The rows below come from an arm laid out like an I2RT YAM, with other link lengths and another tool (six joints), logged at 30 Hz.
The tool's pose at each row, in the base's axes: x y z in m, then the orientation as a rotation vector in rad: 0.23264, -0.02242, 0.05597, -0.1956, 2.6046, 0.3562; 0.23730, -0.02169, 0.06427, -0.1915, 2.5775, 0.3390; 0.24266, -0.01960, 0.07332, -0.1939, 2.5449, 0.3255; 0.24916, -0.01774, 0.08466, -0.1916, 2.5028, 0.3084; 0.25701, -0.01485, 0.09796, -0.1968, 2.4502, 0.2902; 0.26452, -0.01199, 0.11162, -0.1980, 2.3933, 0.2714; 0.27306, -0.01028, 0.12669, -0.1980, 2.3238, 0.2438; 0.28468, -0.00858, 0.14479, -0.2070, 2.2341, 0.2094
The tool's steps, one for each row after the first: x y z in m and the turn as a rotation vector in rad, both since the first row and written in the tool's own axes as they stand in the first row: -0.00821, 0.00153, -0.00463, 0.0121, -0.0281, -0.0050; -0.01749, 0.00438, -0.00917, 0.0202, -0.0604, -0.0147; -0.02889, 0.00727, -0.01519, 0.0317, -0.1029, -0.0234; -0.04250, 0.01129, -0.02193, 0.0423, -0.1544, -0.0396; -0.05599, 0.01543, -0.02915, 0.0541, -0.2107, -0.0539; -0.07099, 0.01856, -0.03740, 0.0727, -0.2798, -0.0715; -0.09016, 0.02171, -0.04679, 0.0946, -0.3670, -0.1012
